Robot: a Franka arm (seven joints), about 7 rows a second.
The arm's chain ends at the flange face. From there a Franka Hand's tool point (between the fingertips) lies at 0.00 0.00 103.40 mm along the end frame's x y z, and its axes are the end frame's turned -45 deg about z.
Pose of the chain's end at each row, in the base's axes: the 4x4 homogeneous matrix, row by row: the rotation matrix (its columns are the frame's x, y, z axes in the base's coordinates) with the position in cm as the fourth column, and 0 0 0 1 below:
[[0.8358, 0.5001, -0.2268, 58.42], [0.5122, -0.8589, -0.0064, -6.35], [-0.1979, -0.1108, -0.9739, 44.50], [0, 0, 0, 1]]
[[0.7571, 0.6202, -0.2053, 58.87], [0.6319, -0.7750, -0.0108, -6.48], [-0.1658, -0.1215, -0.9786, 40.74], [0, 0, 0, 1]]
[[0.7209, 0.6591, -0.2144, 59.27], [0.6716, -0.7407, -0.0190, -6.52], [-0.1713, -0.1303, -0.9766, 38.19], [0, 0, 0, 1]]
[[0.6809, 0.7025, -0.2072, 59.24], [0.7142, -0.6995, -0.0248, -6.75], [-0.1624, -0.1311, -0.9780, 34.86], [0, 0, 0, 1]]
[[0.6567, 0.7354, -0.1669, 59.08], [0.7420, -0.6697, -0.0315, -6.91], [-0.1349, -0.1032, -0.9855, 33.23], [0, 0, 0, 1]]
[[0.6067, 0.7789, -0.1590, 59.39], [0.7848, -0.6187, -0.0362, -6.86], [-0.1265, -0.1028, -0.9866, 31.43], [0, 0, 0, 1]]
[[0.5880, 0.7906, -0.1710, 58.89], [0.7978, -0.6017, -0.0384, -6.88], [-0.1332, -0.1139, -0.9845, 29.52], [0, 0, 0, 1]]
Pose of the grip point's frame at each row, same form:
[[0.2374, 0.9446, -0.2268, 56.07], [0.9695, -0.2452, -0.0064, -6.42], [-0.0616, -0.2183, -0.9739, 34.43], [0, 0, 0, 1]]
[[0.0968, 0.9739, -0.2053, 56.75], [0.9948, -0.1012, -0.0108, -6.59], [-0.0313, -0.2032, -0.9786, 30.62], [0, 0, 0, 1]]
[[0.0437, 0.9758, -0.2144, 57.05], [0.9986, -0.0489, -0.0190, -6.72], [-0.0290, -0.2133, -0.9766, 28.09], [0, 0, 0, 1]]
[[-0.0153, 0.9782, -0.2072, 57.10], [0.9996, 0.0104, -0.0248, -7.01], [-0.0221, -0.2075, -0.9780, 24.75], [0, 0, 0, 1]]
[[-0.0556, 0.9844, -0.1669, 57.35], [0.9982, 0.0511, -0.0315, -7.24], [-0.0224, -0.1684, -0.9855, 23.04], [0, 0, 0, 1]]
[[-0.1218, 0.9798, -0.1590, 57.75], [0.9924, 0.1175, -0.0362, -7.23], [-0.0168, -0.1621, -0.9866, 21.23], [0, 0, 0, 1]]
[[-0.1433, 0.9748, -0.1710, 57.12], [0.9896, 0.1387, -0.0384, -7.28], [-0.0136, -0.1747, -0.9845, 19.34], [0, 0, 0, 1]]

